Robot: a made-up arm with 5 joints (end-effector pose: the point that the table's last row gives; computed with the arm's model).
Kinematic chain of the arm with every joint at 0, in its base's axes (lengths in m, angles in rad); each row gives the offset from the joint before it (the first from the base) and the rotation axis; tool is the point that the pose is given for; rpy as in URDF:
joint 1: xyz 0.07 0 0.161 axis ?
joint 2: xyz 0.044 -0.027 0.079 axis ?
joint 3: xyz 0.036 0 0.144 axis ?
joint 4: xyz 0.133 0 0.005 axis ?
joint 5: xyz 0.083 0.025 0 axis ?
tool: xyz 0 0 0 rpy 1.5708 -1.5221 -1.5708
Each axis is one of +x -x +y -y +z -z.
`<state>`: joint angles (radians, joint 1 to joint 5).
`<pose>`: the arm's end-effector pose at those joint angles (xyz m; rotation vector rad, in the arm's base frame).
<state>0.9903 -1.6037 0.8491 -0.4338 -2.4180</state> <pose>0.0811 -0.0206 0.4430 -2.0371 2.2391 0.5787</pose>
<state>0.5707 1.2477 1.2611 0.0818 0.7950</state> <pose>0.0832 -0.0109 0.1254 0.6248 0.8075 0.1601</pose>
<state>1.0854 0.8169 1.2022 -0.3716 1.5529</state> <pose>0.1215 -0.1019 0.1075 0.0743 0.0211 0.4186</pose>
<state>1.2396 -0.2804 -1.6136 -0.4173 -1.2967</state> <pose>0.0472 0.0601 0.5741 -0.1458 2.7529 -1.0289</pose>
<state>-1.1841 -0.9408 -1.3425 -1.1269 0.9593</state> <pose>-0.0118 -0.2063 0.4293 -0.2092 1.5206 1.7447</pose>
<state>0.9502 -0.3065 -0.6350 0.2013 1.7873</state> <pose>0.1675 -0.1398 0.5546 -2.2849 -0.5263 0.3971</pose>
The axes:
joint 1: -z
joint 2: +y
joint 3: +y
joint 4: +y
joint 5: -x

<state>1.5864 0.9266 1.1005 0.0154 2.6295</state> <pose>0.0666 -0.0889 0.1022 0.4282 -0.2411 0.9753</pose>
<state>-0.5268 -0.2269 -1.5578 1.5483 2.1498</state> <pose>0.1525 0.0457 0.5368 -1.5923 -1.5867 1.7126</pose>
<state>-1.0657 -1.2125 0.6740 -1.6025 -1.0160</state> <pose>0.0662 -0.0110 0.4666 -2.2497 1.2454 0.0004</pose>
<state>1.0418 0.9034 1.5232 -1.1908 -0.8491</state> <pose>0.1235 -0.0956 0.1315 -0.0283 -0.3923 -1.9188</pose>
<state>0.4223 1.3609 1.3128 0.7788 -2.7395</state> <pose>0.0663 -0.0005 0.1957 2.3202 -0.9479 1.8261</pose>
